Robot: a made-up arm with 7 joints.
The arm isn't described. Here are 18 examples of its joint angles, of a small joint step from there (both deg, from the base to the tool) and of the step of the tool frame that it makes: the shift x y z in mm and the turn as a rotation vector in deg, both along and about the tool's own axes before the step.
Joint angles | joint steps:
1: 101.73 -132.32 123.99 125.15 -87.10 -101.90 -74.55 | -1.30 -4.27 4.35 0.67 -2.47 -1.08 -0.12
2: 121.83 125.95 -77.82 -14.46 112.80 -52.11 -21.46 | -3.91 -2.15 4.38 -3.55 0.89 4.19 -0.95
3: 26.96 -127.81 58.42 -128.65 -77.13 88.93 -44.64 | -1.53 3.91 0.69 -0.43 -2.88 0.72 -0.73
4: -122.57 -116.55 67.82 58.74 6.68 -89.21 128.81 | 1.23 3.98 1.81 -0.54 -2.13 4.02 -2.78
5: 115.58 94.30 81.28 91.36 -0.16 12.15 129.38 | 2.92 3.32 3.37 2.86 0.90 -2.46 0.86
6: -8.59 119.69 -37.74 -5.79 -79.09 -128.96 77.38 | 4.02 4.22 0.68 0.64 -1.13 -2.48 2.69
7: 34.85 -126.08 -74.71 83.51 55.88 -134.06 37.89 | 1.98 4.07 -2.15 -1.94 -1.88 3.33 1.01
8: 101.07 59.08 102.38 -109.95 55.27 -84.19 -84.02 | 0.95 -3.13 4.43 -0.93 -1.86 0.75 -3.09
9: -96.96 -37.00 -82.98 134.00 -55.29 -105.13 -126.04 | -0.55 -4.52 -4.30 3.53 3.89 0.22 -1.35
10: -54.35 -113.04 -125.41 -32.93 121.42 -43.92 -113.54 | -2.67 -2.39 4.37 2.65 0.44 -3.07 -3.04
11: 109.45 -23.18 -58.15 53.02 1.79 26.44 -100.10 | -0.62 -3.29 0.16 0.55 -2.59 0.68 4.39
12: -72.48 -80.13 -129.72 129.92 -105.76 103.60 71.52 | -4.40 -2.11 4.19 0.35 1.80 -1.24 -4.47
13: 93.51 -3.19 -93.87 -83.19 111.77 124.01 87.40 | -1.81 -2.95 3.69 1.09 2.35 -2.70 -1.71
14: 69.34 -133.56 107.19 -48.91 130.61 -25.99 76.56 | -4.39 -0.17 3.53 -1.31 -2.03 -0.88 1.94
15: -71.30 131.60 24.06 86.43 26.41 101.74 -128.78 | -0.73 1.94 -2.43 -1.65 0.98 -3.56 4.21
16: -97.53 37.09 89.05 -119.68 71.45 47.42 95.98 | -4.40 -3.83 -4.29 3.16 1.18 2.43 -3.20
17: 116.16 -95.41 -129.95 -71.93 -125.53 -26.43 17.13 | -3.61 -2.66 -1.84 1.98 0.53 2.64 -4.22
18: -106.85 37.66 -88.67 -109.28 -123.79 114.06 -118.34 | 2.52 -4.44 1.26 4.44 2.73 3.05 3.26
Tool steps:
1: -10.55 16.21 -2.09 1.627 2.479 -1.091
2: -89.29 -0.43 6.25 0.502 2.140 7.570
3: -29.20 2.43 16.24 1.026 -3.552 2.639
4: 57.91 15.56 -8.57 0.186 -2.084 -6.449
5: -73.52 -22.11 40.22 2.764 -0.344 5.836
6: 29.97 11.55 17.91 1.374 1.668 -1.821
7: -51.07 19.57 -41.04 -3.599 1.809 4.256
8: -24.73 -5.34 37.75 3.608 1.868 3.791
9: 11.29 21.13 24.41 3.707 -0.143 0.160
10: -45.85 -3.21 -62.14 -4.809 -0.311 4.564
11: 46.01 -2.65 20.89 1.722 8.793 -1.520
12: 124.78 -24.59 -11.20 -0.589 -5.324 -6.449
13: 54.03 -18.08 66.55 4.962 -2.665 -4.494
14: -8.46 -10.02 29.55 3.119 5.653 4.023
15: -7.70 -8.80 4.29 -1.090 2.405 1.375
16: 23.60 20.50 24.07 1.974 -0.820 -1.496
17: -49.74 -14.83 -22.99 -0.358 -4.275 4.966
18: -53.97 -7.74 178.11 9.946 8.855 4.103
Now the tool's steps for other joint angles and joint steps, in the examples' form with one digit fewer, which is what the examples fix.
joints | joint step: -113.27 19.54 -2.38 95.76 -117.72 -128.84 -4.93 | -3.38 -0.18 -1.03 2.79 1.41 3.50 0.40
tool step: -70.2 8.0 40.9 4.03 -1.64 8.05
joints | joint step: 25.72 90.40 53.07 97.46 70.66 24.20 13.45 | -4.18 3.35 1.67 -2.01 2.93 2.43 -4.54
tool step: 10.7 0.2 -4.5 0.04 -1.26 -0.60
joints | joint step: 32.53 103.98 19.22 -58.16 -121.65 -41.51 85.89 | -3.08 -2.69 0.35 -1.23 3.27 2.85 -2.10
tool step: -20.3 -2.7 -28.3 -1.72 -4.47 2.31
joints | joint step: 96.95 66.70 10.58 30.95 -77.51 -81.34 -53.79 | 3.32 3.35 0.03 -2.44 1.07 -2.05 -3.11
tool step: 27.5 13.5 -35.6 -3.07 -3.78 -3.29
